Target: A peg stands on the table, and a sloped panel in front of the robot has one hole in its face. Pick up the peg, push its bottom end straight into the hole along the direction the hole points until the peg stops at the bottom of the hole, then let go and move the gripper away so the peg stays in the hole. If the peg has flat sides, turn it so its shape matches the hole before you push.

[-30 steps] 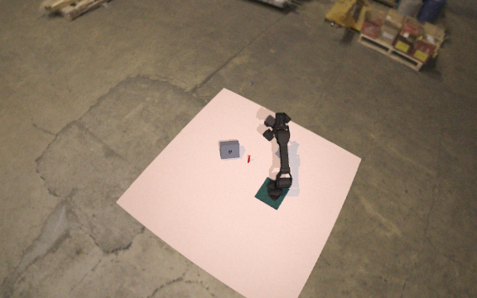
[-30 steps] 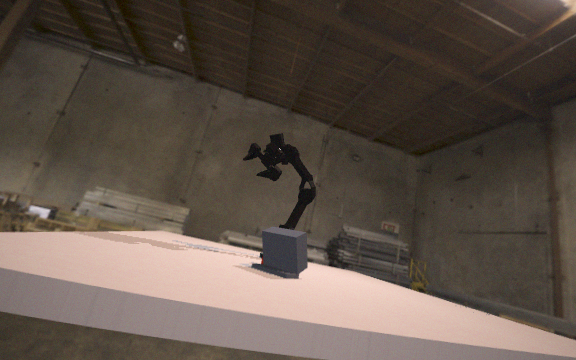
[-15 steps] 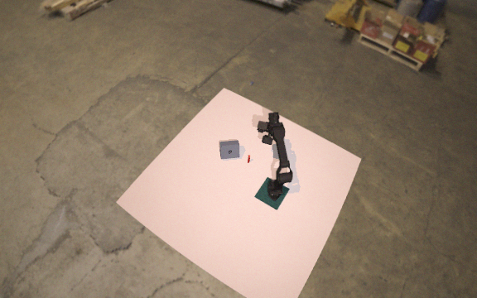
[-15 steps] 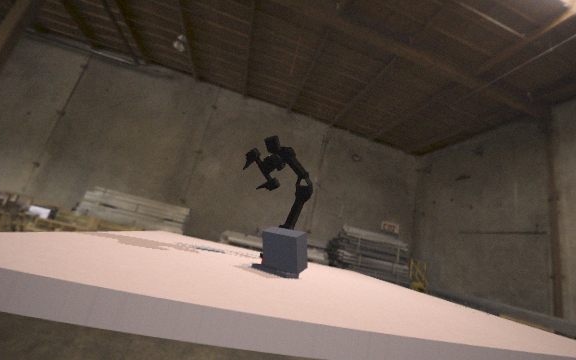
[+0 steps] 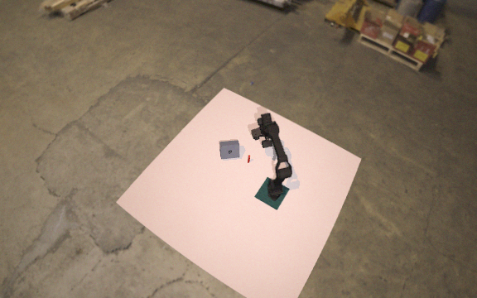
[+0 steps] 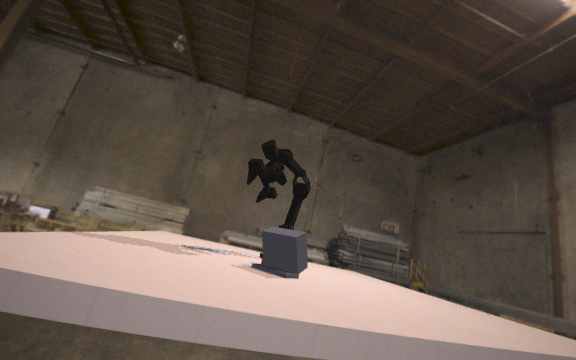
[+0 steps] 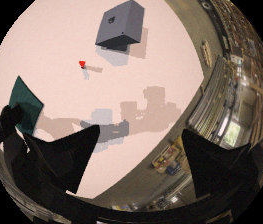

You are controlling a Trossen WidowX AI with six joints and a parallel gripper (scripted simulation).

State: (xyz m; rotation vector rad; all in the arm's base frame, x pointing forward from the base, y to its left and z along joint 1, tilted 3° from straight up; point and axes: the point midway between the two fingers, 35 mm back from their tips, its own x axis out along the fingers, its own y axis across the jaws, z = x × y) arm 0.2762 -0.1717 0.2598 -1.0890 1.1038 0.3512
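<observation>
Now: gripper tip 180 mm above the red peg and 100 mm to the right of it. Also, from my gripper tip: grey sloped panel 170 mm below, 150 mm to the left, 130 mm ahead.
</observation>
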